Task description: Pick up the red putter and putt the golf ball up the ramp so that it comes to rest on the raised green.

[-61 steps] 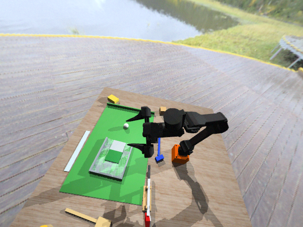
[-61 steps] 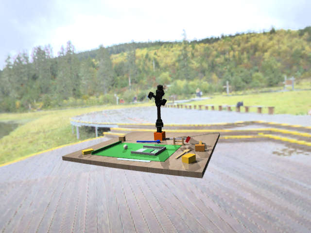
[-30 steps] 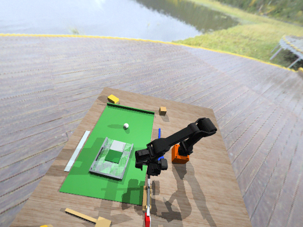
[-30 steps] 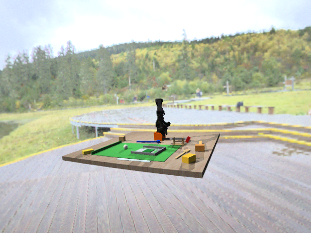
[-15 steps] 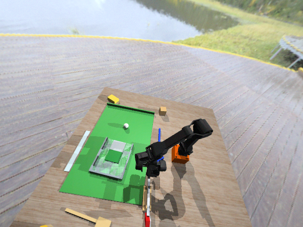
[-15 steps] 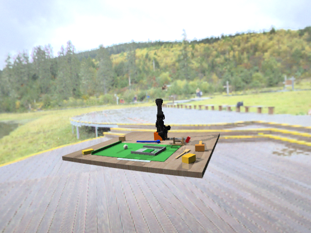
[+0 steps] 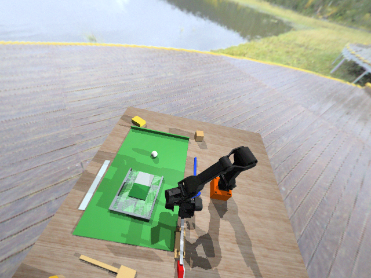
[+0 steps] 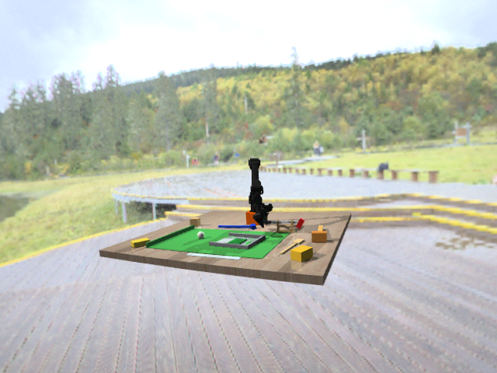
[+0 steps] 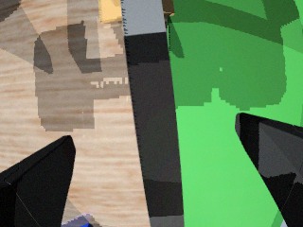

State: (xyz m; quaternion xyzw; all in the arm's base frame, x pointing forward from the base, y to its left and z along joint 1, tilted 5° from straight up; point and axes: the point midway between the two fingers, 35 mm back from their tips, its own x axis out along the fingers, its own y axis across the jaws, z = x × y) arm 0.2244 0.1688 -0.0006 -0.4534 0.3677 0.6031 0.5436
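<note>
Right now my gripper tip is 60 mm past the blue putter, 230 mm to the left of it and 20 mm above it. From my gripper tip the other things lie so: red putter (20 mm behind, 110 mm to the left, 20 mm above); white golf ball (250 mm ahead, 330 mm to the right, 10 mm below); wooden stand (20 mm behind, 130 mm to the left).
</note>
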